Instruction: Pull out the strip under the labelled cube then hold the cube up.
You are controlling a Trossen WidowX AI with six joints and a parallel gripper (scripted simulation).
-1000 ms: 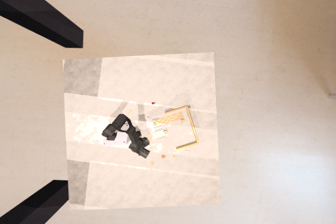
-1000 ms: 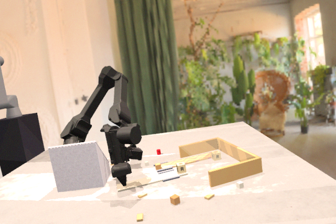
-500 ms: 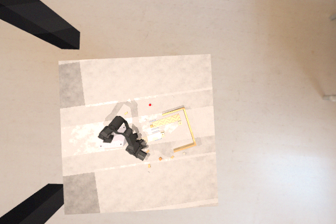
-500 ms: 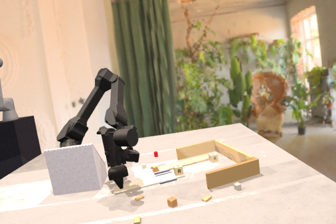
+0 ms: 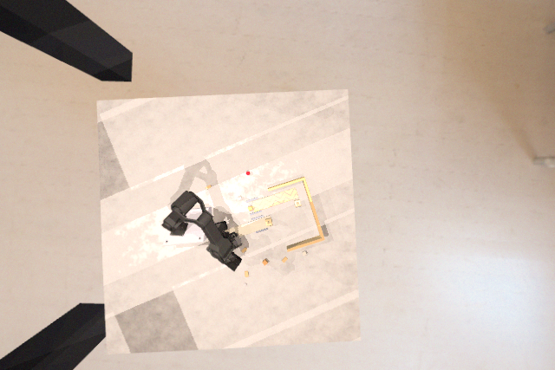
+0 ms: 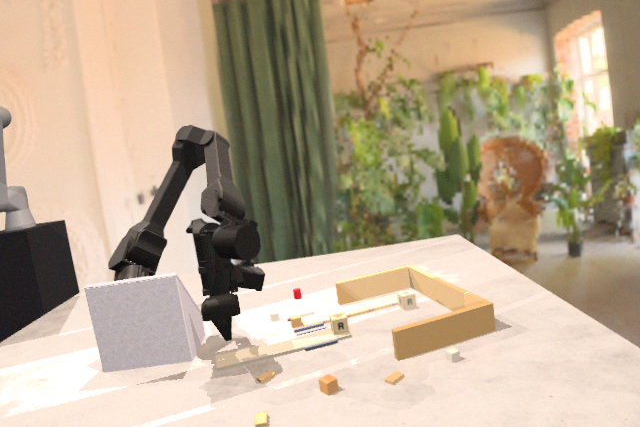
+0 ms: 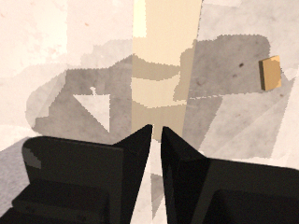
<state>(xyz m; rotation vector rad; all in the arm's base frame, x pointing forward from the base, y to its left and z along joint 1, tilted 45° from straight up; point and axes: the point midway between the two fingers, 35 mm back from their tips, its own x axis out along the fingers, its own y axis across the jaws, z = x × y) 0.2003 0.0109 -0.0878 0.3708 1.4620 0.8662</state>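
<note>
My gripper tip is 90 mm short of the pale plain strip, 40 mm above it and 30 mm to the right of it. Round my gripper tip: red marker 310 mm to the left, 90 mm ahead, 30 mm below.
</note>
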